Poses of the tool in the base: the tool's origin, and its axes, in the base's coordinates. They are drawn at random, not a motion.
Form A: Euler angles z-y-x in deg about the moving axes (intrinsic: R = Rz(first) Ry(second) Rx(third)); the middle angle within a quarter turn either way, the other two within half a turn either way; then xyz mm.
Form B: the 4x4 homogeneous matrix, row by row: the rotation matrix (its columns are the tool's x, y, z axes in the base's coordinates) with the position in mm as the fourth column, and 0 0 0 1 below. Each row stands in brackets. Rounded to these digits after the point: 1 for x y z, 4 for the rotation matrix.
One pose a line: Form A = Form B
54.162 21.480 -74.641 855.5 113.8 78.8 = [[0.5448 -0.4215 -0.7249 855.5], [0.7544 -0.1312 0.6432 113.8], [-0.3662 -0.8973 0.2465 78.8], [0 0 0 1]]
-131.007 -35.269 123.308 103.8 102.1 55.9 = [[-0.5357 -0.0978 -0.8387 103.8], [-0.6161 0.7245 0.3091 102.1], [0.5774 0.6823 -0.4483 55.9], [0 0 0 1]]
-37.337 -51.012 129.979 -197.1 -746.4 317.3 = [[0.5002 -0.8632 -0.0677 -197.1], [-0.3816 -0.1496 -0.9121 -746.4], [0.7773 0.4821 -0.4042 317.3], [0 0 0 1]]
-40.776 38.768 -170.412 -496.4 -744.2 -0.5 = [[0.5904 -0.7230 -0.3588 -496.4], [-0.5092 -0.6786 0.5294 -744.2], [-0.6262 -0.1299 -0.7688 -0.5], [0 0 0 1]]
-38.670 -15.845 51.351 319.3 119.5 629.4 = [[0.7511 0.2238 -0.6211 319.3], [-0.6011 0.6209 -0.5032 119.5], [0.2730 0.7513 0.6008 629.4], [0 0 0 1]]
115.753 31.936 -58.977 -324.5 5.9 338.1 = [[-0.3687 -0.2672 -0.8903 -324.5], [0.7643 -0.6322 -0.1268 5.9], [-0.5290 -0.7273 0.4374 338.1], [0 0 0 1]]
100.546 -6.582 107.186 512.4 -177.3 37.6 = [[-0.1818 0.3105 0.9330 512.4], [0.9766 -0.0536 0.2081 -177.3], [0.1146 0.9491 -0.2935 37.6], [0 0 0 1]]
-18.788 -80.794 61.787 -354.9 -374.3 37.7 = [[0.1515 -0.6712 -0.7256 -354.9], [-0.0515 0.7277 -0.6839 -374.3], [0.9871 0.1410 0.0756 37.7], [0 0 0 1]]
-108.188 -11.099 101.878 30.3 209.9 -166.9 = [[-0.3063 -0.1367 -0.9421 30.3], [-0.9323 0.2432 0.2678 209.9], [0.1925 0.9603 -0.2020 -166.9], [0 0 0 1]]
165.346 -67.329 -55.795 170.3 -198.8 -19.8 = [[-0.3729 -0.8805 0.2926 170.3], [0.0975 -0.3508 -0.9314 -198.8], [0.9227 -0.3188 0.2167 -19.8], [0 0 0 1]]
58.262 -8.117 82.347 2.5 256.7 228.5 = [[0.5208 -0.1869 0.8330 2.5], [0.8419 -0.0490 -0.5373 256.7], [0.1412 0.9812 0.1318 228.5], [0 0 0 1]]
